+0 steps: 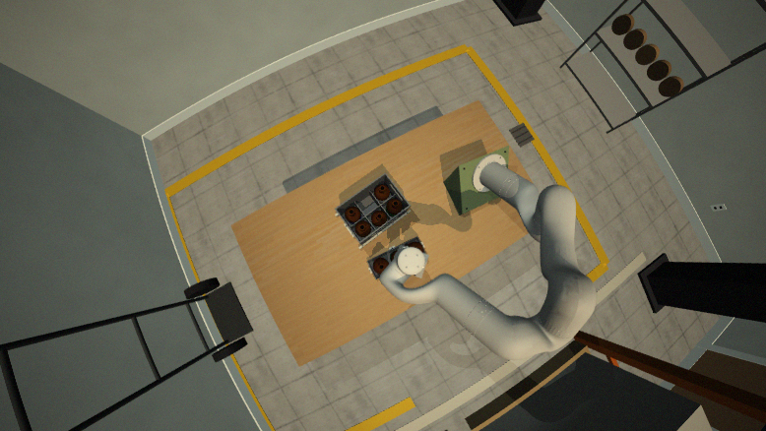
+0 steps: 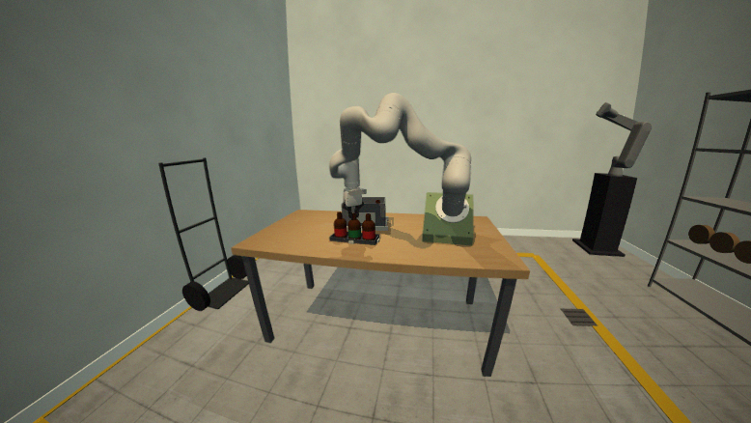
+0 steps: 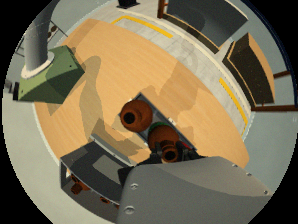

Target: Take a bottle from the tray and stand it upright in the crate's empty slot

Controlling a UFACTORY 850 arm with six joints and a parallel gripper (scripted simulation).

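My gripper is now 140 mm above the dark tray. From my hand the other things lie so: grey crate (20 mm ahead, 250 mm to the right, 70 mm below).
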